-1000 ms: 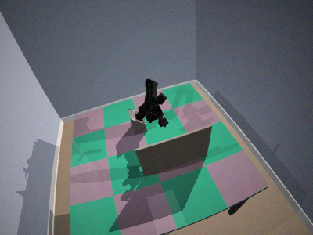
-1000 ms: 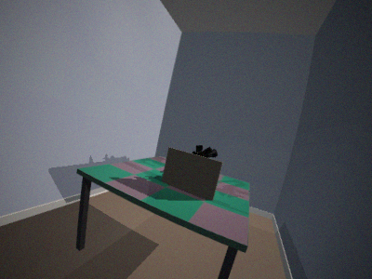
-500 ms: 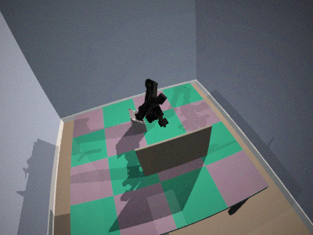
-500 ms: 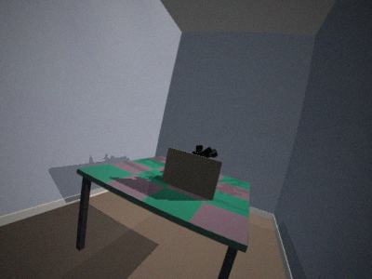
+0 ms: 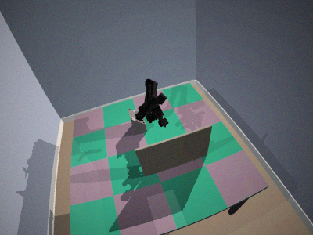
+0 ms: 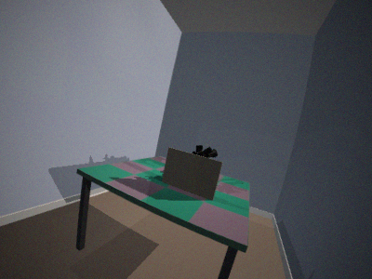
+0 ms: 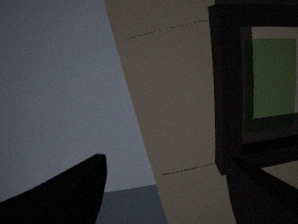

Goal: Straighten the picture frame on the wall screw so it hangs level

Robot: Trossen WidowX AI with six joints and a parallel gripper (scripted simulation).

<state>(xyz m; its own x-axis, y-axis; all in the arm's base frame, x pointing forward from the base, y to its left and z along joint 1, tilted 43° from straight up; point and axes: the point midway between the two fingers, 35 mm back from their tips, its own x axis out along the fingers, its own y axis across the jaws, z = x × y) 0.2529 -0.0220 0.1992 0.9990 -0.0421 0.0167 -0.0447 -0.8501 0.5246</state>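
The picture frame is 14 cm ahead of my gripper tip, 11 cm below it and 2 cm to the left of it. Also, from my gripper tip: wall panel (15 cm ahead, 12 cm below, 2 cm to the left).
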